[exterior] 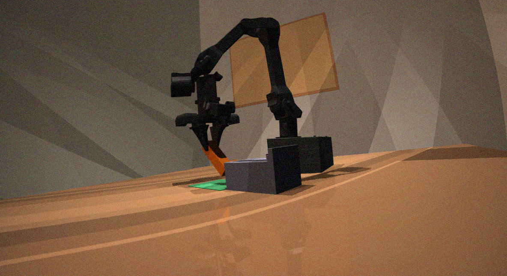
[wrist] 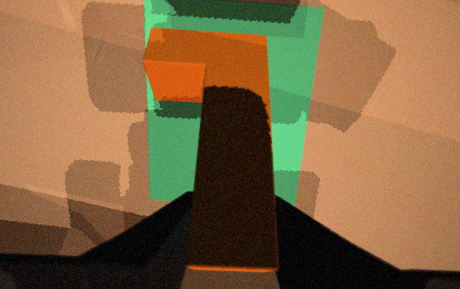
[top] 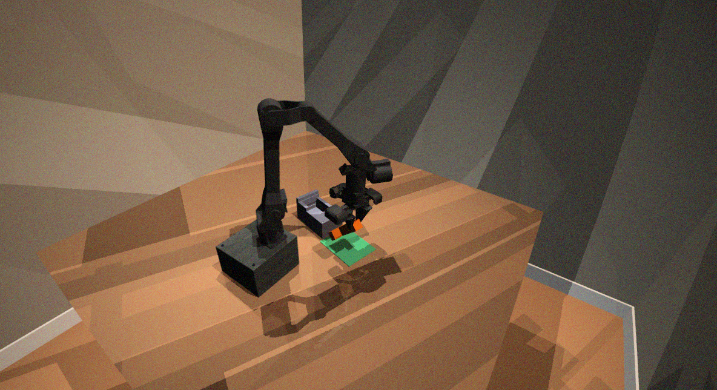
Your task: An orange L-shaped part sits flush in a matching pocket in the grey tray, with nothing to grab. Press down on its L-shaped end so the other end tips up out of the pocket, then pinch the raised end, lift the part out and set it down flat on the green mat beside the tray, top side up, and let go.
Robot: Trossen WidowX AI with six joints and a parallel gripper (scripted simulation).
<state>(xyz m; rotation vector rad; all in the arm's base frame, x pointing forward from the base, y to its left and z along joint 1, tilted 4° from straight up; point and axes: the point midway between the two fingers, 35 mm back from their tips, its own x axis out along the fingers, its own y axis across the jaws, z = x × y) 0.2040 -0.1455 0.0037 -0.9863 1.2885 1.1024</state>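
The green mat lies 110 mm below my gripper tip and 20 mm to the left of it. Also, from my gripper tip: orange L-shaped part (40 mm to the left, 30 mm below, 10 mm behind).
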